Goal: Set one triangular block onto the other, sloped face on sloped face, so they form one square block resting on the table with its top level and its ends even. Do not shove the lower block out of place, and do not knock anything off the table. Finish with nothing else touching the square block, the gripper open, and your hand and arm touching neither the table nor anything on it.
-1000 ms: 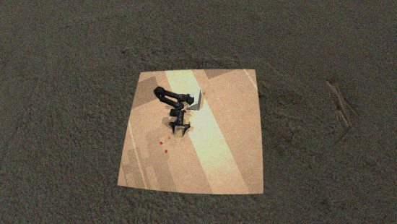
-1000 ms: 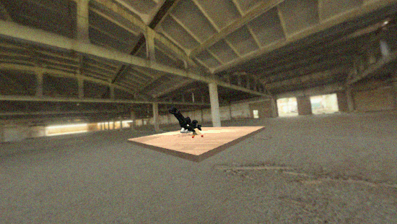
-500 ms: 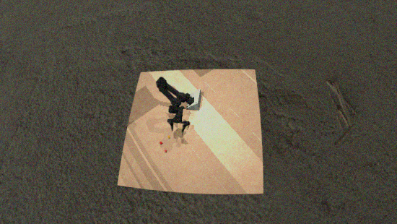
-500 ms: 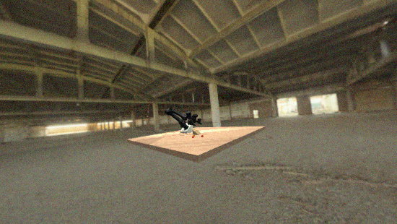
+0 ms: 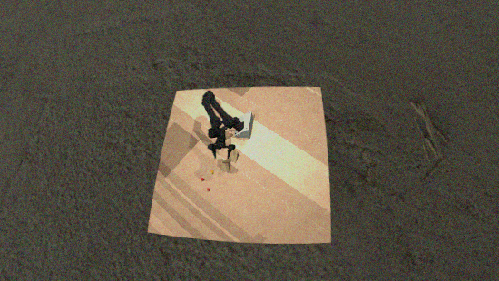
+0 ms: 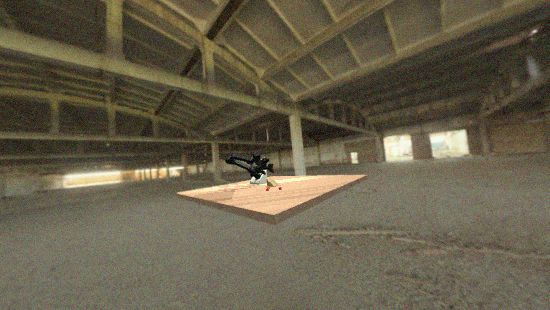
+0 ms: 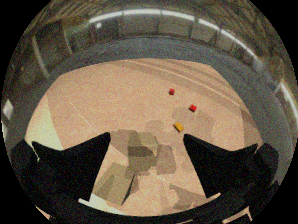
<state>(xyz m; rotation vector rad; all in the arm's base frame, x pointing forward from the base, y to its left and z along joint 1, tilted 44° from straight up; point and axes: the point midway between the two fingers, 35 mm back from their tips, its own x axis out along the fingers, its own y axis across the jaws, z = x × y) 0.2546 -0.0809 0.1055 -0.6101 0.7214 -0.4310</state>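
Right now the tan triangular block is 8 cm below my gripper tip, 1 cm to the left of it and 1 cm ahead of it.
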